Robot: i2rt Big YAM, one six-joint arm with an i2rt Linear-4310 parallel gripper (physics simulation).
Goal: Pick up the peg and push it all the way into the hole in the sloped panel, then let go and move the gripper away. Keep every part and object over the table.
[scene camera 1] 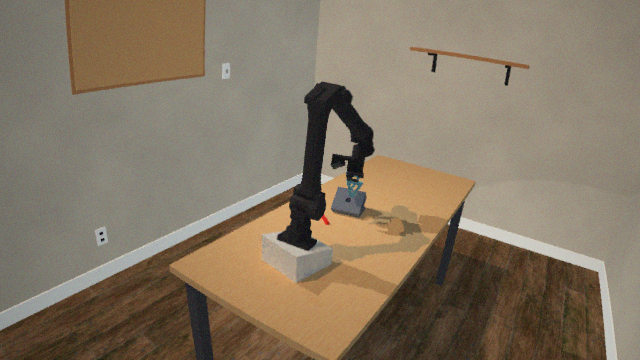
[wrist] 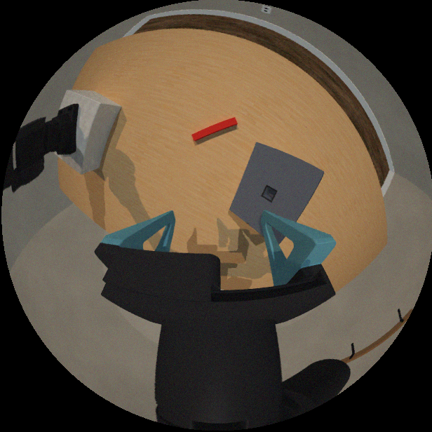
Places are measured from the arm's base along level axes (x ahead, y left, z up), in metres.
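Where they show: gripper, between the fingertips: (scene camera 1: 350, 193); arm's base, origin of its link: (scene camera 1: 296, 241).
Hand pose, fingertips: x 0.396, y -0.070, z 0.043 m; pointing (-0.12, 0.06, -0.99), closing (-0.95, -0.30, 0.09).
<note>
Things, the pixels of their top centre, and the offset from my fingertips. Level surfaces: height alone.
- red peg, centre of its top: (scene camera 1: 324, 217) dx -0.048, dy +0.090, dz -0.117 m
- grey sloped panel, centre of its top: (scene camera 1: 350, 190) dx +0.089, dy +0.025, dz -0.028 m
- wooden table, height of its surface: dz -0.129 m
The red peg (scene camera 1: 325, 219) (wrist: 215, 129) lies flat on the table, apart from the panel, on the side toward the robot's base. In the scene view the arm hides part of it. The grey sloped panel (scene camera 1: 345, 204) (wrist: 297, 175) stands on the table, and its dark square hole (scene camera 1: 348, 200) (wrist: 269, 193) shows empty in the wrist view. My gripper (scene camera 1: 354, 192) (wrist: 217, 214) is open, with its teal fingers wide apart and no object between them. It hangs above the table near the panel; in the wrist view one fingertip overlaps the panel's lower edge.
The wooden table (scene camera 1: 240, 275) (wrist: 165, 75) bears the pale base block (scene camera 1: 295, 260) (wrist: 92, 130) under the arm. The peg lies between this block and the panel. Shadows of the arm fall across the table. A wall shelf (scene camera 1: 470, 57) is fixed beyond the table.
</note>
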